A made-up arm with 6 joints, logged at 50 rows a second.
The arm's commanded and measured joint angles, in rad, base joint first. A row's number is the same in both.
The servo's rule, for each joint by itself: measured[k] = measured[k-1] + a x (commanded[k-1-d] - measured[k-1]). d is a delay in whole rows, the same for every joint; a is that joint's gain. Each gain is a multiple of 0.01, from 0.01 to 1. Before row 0 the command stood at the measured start. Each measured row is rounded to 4 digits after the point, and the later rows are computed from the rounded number. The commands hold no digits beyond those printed.
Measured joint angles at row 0: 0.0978 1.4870 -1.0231 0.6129 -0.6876 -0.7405
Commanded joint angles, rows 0 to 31: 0.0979 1.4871 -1.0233 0.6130 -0.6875 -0.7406; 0.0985 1.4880 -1.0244 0.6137 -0.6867 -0.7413; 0.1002 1.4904 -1.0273 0.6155 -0.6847 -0.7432; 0.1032 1.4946 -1.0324 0.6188 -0.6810 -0.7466; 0.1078 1.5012 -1.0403 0.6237 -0.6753 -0.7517; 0.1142 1.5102 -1.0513 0.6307 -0.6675 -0.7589; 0.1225 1.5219 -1.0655 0.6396 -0.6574 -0.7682; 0.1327 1.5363 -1.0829 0.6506 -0.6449 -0.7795; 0.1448 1.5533 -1.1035 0.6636 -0.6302 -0.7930; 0.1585 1.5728 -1.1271 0.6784 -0.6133 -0.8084; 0.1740 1.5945 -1.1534 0.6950 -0.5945 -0.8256; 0.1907 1.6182 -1.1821 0.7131 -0.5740 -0.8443; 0.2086 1.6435 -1.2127 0.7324 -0.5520 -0.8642; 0.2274 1.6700 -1.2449 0.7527 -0.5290 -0.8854; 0.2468 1.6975 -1.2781 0.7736 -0.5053 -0.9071; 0.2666 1.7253 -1.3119 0.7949 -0.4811 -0.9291; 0.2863 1.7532 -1.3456 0.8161 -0.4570 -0.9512; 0.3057 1.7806 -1.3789 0.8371 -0.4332 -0.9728; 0.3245 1.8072 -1.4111 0.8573 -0.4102 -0.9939; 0.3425 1.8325 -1.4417 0.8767 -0.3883 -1.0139; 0.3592 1.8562 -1.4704 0.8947 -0.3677 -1.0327; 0.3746 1.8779 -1.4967 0.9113 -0.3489 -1.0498; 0.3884 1.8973 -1.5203 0.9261 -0.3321 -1.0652; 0.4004 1.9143 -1.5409 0.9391 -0.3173 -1.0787; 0.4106 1.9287 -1.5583 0.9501 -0.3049 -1.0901; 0.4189 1.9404 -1.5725 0.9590 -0.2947 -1.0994; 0.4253 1.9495 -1.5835 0.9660 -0.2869 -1.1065; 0.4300 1.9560 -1.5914 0.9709 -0.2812 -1.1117; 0.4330 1.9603 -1.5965 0.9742 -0.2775 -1.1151; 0.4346 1.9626 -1.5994 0.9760 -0.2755 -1.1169; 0.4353 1.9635 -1.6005 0.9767 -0.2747 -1.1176; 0.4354 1.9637 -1.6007 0.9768 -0.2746 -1.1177
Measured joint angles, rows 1 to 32: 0.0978 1.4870 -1.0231 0.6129 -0.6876 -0.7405; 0.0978 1.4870 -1.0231 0.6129 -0.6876 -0.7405; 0.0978 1.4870 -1.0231 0.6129 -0.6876 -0.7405; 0.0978 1.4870 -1.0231 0.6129 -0.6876 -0.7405; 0.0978 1.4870 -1.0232 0.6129 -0.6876 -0.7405; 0.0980 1.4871 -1.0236 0.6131 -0.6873 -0.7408; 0.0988 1.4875 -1.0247 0.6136 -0.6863 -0.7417; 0.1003 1.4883 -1.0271 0.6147 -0.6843 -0.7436; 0.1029 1.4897 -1.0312 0.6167 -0.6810 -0.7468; 0.1069 1.4920 -1.0374 0.6198 -0.6760 -0.7515; 0.1124 1.4953 -1.0461 0.6242 -0.6691 -0.7580; 0.1195 1.4998 -1.0575 0.6300 -0.6601 -0.7664; 0.1284 1.5057 -1.0718 0.6374 -0.6490 -0.7768; 0.1389 1.5131 -1.0889 0.6464 -0.6358 -0.7891; 0.1512 1.5221 -1.1089 0.6571 -0.6205 -0.8033; 0.1650 1.5327 -1.1316 0.6694 -0.6033 -0.8193; 0.1803 1.5449 -1.1567 0.6833 -0.5843 -0.8368; 0.1968 1.5587 -1.1840 0.6986 -0.5638 -0.8558; 0.2143 1.5740 -1.2132 0.7151 -0.5422 -0.8758; 0.2326 1.5906 -1.2438 0.7327 -0.5196 -0.8966; 0.2514 1.6085 -1.2754 0.7510 -0.4964 -0.9179; 0.2704 1.6274 -1.3075 0.7699 -0.4730 -0.9393; 0.2893 1.6472 -1.3396 0.7891 -0.4498 -0.9606; 0.3079 1.6676 -1.3713 0.8084 -0.4270 -0.9814; 0.3259 1.6883 -1.4020 0.8274 -0.4051 -1.0014; 0.3429 1.7092 -1.4314 0.8459 -0.3843 -1.0203; 0.3588 1.7299 -1.4590 0.8635 -0.3650 -1.0378; 0.3734 1.7502 -1.4844 0.8801 -0.3474 -1.0538; 0.3864 1.7698 -1.5073 0.8955 -0.3317 -1.0680; 0.3978 1.7886 -1.5275 0.9095 -0.3180 -1.0802; 0.4074 1.8063 -1.5449 0.9219 -0.3065 -1.0905; 0.4153 1.8228 -1.5593 0.9327 -0.2971 -1.0988
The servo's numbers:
d 4
a 0.35 0.11 0.31 0.22 0.37 0.39

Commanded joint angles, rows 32 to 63: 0.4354 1.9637 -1.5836 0.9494 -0.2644 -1.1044; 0.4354 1.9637 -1.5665 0.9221 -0.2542 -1.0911; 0.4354 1.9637 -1.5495 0.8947 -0.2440 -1.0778; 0.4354 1.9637 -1.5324 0.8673 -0.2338 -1.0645; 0.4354 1.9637 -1.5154 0.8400 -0.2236 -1.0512; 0.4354 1.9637 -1.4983 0.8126 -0.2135 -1.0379; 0.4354 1.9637 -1.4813 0.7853 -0.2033 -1.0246; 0.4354 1.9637 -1.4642 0.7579 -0.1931 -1.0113; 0.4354 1.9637 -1.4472 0.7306 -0.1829 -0.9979; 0.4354 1.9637 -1.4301 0.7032 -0.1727 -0.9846; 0.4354 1.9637 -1.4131 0.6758 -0.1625 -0.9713; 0.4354 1.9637 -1.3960 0.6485 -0.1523 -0.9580; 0.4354 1.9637 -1.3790 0.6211 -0.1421 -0.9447; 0.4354 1.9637 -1.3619 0.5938 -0.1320 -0.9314; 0.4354 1.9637 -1.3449 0.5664 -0.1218 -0.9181; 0.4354 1.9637 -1.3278 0.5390 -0.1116 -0.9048; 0.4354 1.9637 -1.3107 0.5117 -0.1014 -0.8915; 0.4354 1.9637 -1.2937 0.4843 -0.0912 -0.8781; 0.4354 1.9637 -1.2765 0.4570 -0.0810 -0.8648; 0.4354 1.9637 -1.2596 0.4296 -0.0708 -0.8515; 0.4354 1.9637 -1.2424 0.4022 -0.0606 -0.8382; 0.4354 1.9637 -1.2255 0.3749 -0.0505 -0.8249; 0.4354 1.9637 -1.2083 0.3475 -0.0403 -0.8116; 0.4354 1.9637 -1.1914 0.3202 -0.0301 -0.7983; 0.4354 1.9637 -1.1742 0.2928 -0.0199 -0.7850; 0.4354 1.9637 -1.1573 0.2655 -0.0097 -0.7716; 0.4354 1.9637 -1.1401 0.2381 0.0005 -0.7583; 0.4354 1.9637 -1.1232 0.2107 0.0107 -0.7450; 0.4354 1.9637 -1.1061 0.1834 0.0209 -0.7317; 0.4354 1.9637 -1.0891 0.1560 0.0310 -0.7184; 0.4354 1.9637 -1.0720 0.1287 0.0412 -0.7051; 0.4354 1.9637 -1.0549 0.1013 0.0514 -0.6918
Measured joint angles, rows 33 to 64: 0.4215 1.8379 -1.5708 0.9418 -0.2898 -1.1052; 0.4261 1.8516 -1.5797 0.9493 -0.2845 -1.1098; 0.4293 1.8639 -1.5861 0.9553 -0.2809 -1.1128; 0.4314 1.8749 -1.5906 0.9600 -0.2786 -1.1147; 0.4328 1.8847 -1.5884 0.9577 -0.2733 -1.1107; 0.4337 1.8934 -1.5816 0.9499 -0.2662 -1.1031; 0.4343 1.9011 -1.5716 0.9378 -0.2580 -1.0932; 0.4347 1.9080 -1.5594 0.9223 -0.2490 -1.0820; 0.4349 1.9141 -1.5458 0.9042 -0.2396 -1.0700; 0.4351 1.9196 -1.5311 0.8840 -0.2299 -1.0575; 0.4352 1.9245 -1.5157 0.8623 -0.2201 -1.0447; 0.4353 1.9288 -1.4997 0.8393 -0.2101 -1.0317; 0.4353 1.9326 -1.4834 0.8154 -0.2000 -1.0185; 0.4353 1.9360 -1.4669 0.7907 -0.1899 -1.0053; 0.4353 1.9390 -1.4502 0.7654 -0.1798 -0.9920; 0.4353 1.9417 -1.4334 0.7397 -0.1696 -0.9787; 0.4353 1.9441 -1.4165 0.7136 -0.1594 -0.9654; 0.4353 1.9463 -1.3996 0.6872 -0.1493 -0.9521; 0.4353 1.9482 -1.3826 0.6606 -0.1391 -0.9388; 0.4353 1.9499 -1.3656 0.6338 -0.1289 -0.9255; 0.4353 1.9514 -1.3486 0.6069 -0.1187 -0.9122; 0.4353 1.9528 -1.3316 0.5799 -0.1085 -0.8989; 0.4353 1.9540 -1.3145 0.5529 -0.0983 -0.8856; 0.4353 1.9551 -1.2975 0.5258 -0.0881 -0.8723; 0.4353 1.9560 -1.2804 0.4986 -0.0779 -0.8590; 0.4353 1.9568 -1.2634 0.4714 -0.0678 -0.8457; 0.4353 1.9576 -1.2463 0.4441 -0.0576 -0.8324; 0.4353 1.9583 -1.2293 0.4168 -0.0474 -0.8191; 0.4353 1.9589 -1.2122 0.3895 -0.0372 -0.8058; 0.4353 1.9594 -1.1952 0.3622 -0.0270 -0.7925; 0.4353 1.9599 -1.1781 0.3349 -0.0168 -0.7792; 0.4353 1.9603 -1.1611 0.3076 -0.0066 -0.7659
